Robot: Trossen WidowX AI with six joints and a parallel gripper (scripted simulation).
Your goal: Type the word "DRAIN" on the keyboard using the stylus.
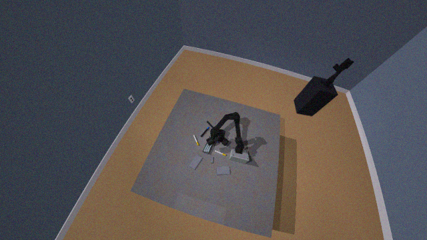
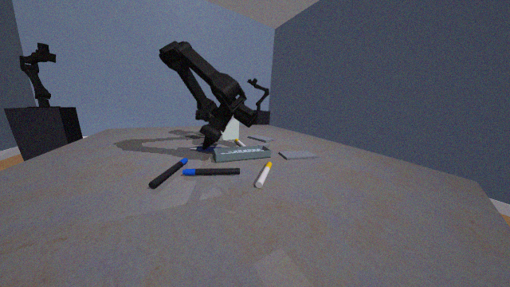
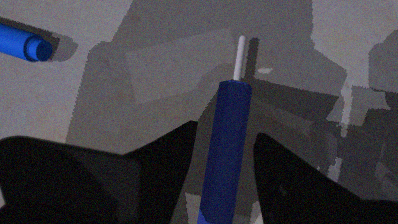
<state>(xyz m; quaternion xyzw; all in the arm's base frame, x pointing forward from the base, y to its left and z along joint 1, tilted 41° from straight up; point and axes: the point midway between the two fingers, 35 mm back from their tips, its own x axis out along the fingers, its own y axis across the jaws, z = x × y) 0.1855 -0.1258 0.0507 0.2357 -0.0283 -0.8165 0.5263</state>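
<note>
Now: the stylus 1 cm behind my gripper tip and 1 cm to the right of it. The rest, counted from my gripper tip: stylus tip: 3 cm behind, 4 cm to the right; then flat grey pad: 21 cm ahead, 29 cm to the left, 1 cm below.
</note>
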